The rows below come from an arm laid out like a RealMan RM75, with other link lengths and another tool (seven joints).
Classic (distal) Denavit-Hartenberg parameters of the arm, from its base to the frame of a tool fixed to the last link. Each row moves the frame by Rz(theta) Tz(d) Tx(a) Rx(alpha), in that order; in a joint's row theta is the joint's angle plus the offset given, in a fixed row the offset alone. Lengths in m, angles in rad.
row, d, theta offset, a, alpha
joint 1, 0.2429, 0, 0, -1.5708
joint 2, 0, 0, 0, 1.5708
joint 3, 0.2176, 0, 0, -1.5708
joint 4, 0, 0, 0, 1.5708
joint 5, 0.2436, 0, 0, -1.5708
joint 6, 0, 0, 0, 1.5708
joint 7, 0.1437, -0.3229, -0.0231, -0.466
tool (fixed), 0.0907, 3.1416, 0, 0
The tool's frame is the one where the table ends.
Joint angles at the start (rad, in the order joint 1, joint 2, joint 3, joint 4, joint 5, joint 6, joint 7):
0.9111, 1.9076, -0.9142, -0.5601, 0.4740, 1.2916, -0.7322
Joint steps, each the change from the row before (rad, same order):
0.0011, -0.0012, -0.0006, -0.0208, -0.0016, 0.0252, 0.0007
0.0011, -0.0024, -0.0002, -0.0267, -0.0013, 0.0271, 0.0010
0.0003, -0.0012, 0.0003, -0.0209, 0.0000, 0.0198, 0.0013
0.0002, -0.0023, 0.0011, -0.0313, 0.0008, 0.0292, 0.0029
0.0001, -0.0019, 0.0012, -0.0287, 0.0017, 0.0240, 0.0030
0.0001, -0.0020, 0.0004, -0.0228, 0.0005, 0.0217, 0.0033
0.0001, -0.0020, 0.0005, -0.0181, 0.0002, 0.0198, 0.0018
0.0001, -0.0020, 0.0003, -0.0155, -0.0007, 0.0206, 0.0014
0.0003, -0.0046, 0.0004, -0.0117, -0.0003, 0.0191, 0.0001
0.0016, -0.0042, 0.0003, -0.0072, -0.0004, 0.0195, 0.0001
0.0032, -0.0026, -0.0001, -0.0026, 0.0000, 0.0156, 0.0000
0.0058, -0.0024, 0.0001, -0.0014, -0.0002, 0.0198, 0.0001
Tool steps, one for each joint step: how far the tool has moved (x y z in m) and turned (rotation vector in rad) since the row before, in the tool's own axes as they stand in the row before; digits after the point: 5 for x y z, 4 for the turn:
0.00206, -0.00340, -0.00391, 0.0048, -0.0067, -0.0079
0.00307, -0.00330, -0.00578, 0.0011, -0.0052, -0.0105
0.00250, -0.00260, -0.00427, 0.0008, -0.0022, -0.0076
0.00373, -0.00384, -0.00667, 0.0007, -0.0016, -0.0103
0.00377, -0.00328, -0.00616, -0.0012, 0.0006, -0.0098
0.00239, -0.00295, -0.00487, 0.0003, -0.0018, -0.0062
0.00145, -0.00277, -0.00388, 0.0019, -0.0031, -0.0049
0.00055, -0.00292, -0.00320, 0.0039, -0.0053, -0.0032
-0.00019, -0.00225, -0.00363, 0.0030, -0.0057, -0.0020
-0.00056, -0.00267, -0.00248, 0.0068, -0.0072, -0.0004
-0.00012, -0.00265, -0.00104, 0.0082, -0.0067, -0.0006
0.00030, -0.00378, -0.00068, 0.0123, -0.0090, -0.0013

